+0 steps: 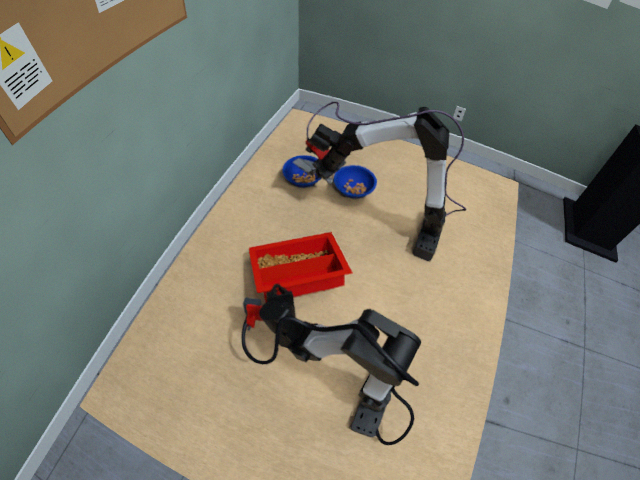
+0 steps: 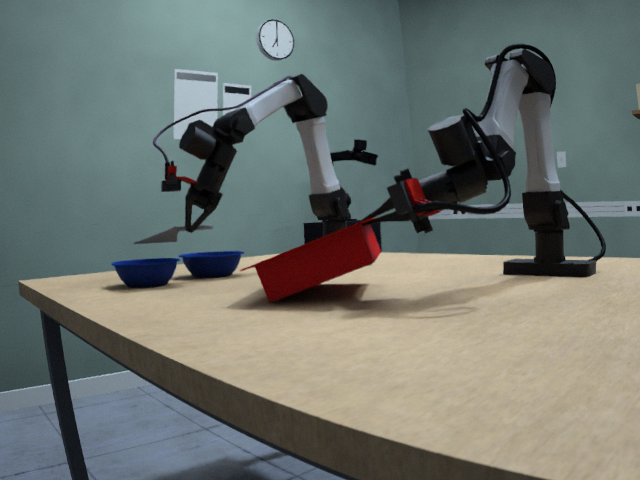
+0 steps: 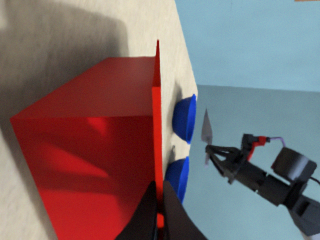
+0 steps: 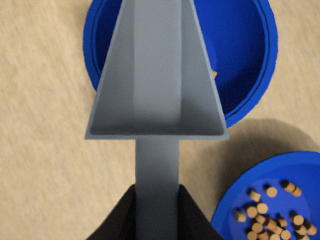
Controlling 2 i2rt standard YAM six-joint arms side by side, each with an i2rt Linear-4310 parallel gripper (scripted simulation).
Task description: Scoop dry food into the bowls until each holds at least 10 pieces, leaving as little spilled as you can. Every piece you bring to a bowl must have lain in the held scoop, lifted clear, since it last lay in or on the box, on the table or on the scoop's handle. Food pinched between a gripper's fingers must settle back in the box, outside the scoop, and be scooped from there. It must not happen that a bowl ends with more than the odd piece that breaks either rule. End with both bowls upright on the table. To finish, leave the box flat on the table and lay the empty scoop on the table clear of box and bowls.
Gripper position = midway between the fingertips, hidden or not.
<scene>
In view: the left gripper (image 2: 361, 223), the right gripper (image 2: 188, 231) and a red box (image 2: 354, 247).
The red box shows as well in image 1 (image 1: 333, 264) and in image 3 (image 3: 93, 145). The left gripper is seen too in image 3 (image 3: 159, 190). The right gripper shows as well in image 3 (image 3: 206, 148) and in image 4 (image 4: 157, 193). Image 4 does not show the red box: it is out of frame.
</scene>
